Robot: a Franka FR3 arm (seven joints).
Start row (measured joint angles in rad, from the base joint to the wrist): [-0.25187 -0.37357 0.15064 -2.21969 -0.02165 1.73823 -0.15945]
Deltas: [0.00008 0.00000 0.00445 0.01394 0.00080 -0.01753 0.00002]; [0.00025 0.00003 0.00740 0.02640 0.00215 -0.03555 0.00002]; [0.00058 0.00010 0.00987 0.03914 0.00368 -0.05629 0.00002]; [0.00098 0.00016 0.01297 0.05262 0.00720 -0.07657 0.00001]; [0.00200 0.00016 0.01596 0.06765 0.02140 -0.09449 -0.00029]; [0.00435 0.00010 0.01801 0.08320 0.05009 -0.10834 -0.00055]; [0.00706 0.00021 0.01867 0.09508 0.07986 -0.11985 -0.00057]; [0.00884 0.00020 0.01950 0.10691 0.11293 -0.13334 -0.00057]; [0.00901 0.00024 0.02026 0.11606 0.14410 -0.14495 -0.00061]
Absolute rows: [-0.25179 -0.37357 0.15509 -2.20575 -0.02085 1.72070 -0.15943]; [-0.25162 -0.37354 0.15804 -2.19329 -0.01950 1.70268 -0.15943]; [-0.25129 -0.37347 0.16051 -2.18055 -0.01797 1.68194 -0.15943]; [-0.25089 -0.37341 0.16361 -2.16707 -0.01445 1.66166 -0.15944]; [-0.24987 -0.37341 0.16660 -2.15204 -0.00025 1.64374 -0.15974]; [-0.24752 -0.37347 0.16865 -2.13649 0.02844 1.62989 -0.16000]; [-0.24481 -0.37336 0.16931 -2.12461 0.05821 1.61838 -0.16002]; [-0.24303 -0.37337 0.17014 -2.11278 0.09128 1.60489 -0.16002]; [-0.24286 -0.37333 0.17090 -2.10363 0.12245 1.59328 -0.16006]
